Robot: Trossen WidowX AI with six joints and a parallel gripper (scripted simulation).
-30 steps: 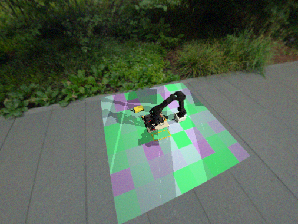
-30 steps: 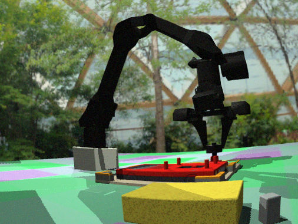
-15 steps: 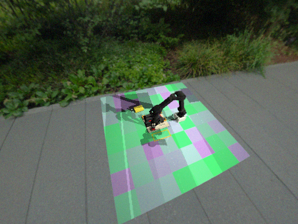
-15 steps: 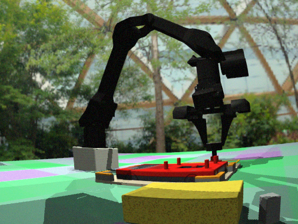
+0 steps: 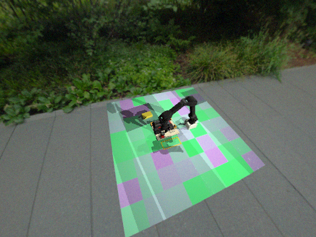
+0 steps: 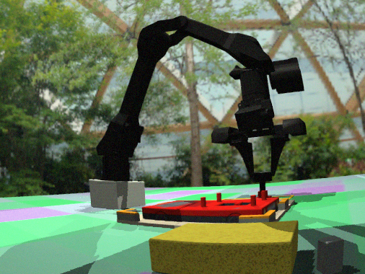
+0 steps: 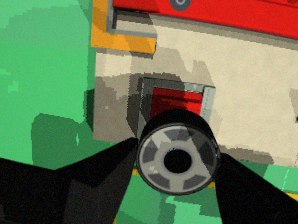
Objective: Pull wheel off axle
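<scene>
The upright axle lies 20 mm below my gripper tip. The rest, counted from my gripper tip: yellow block 320 mm to the right, 40 mm below, 40 mm ahead; then wheel right at my gripper tip.
</scene>
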